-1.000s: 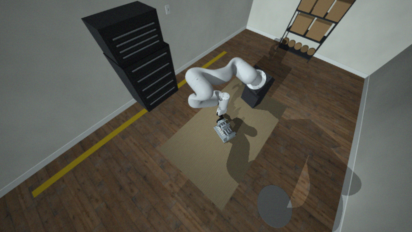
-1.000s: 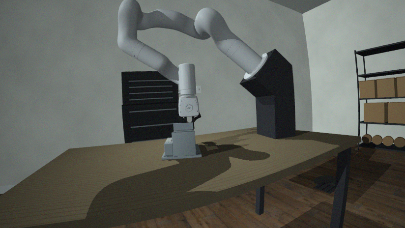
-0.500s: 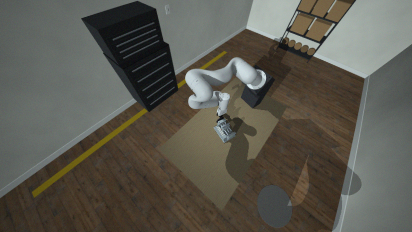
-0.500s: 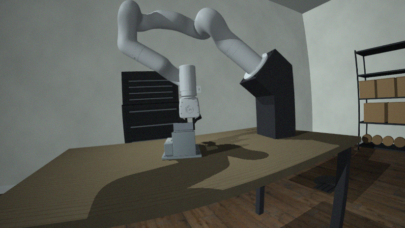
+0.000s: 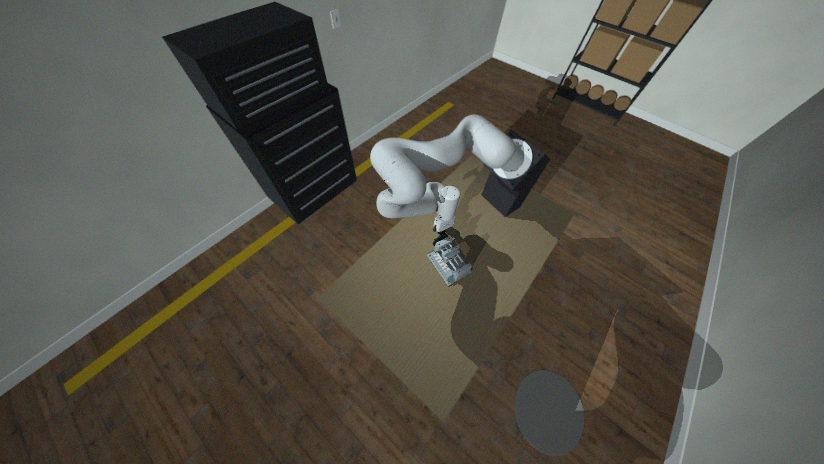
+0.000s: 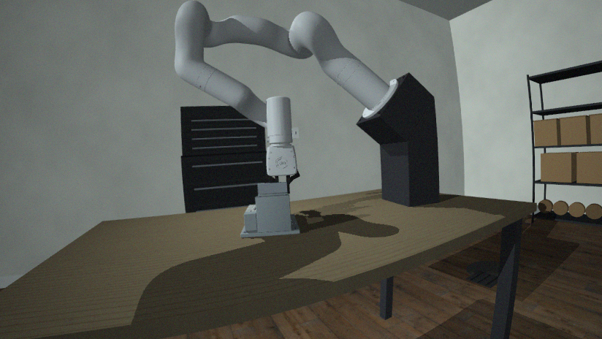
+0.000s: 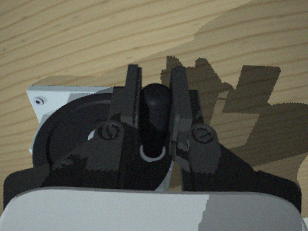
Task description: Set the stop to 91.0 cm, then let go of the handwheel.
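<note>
Right now my hand is 10 mm to the right of the black crank knob and 10 mm short of it.
</note>
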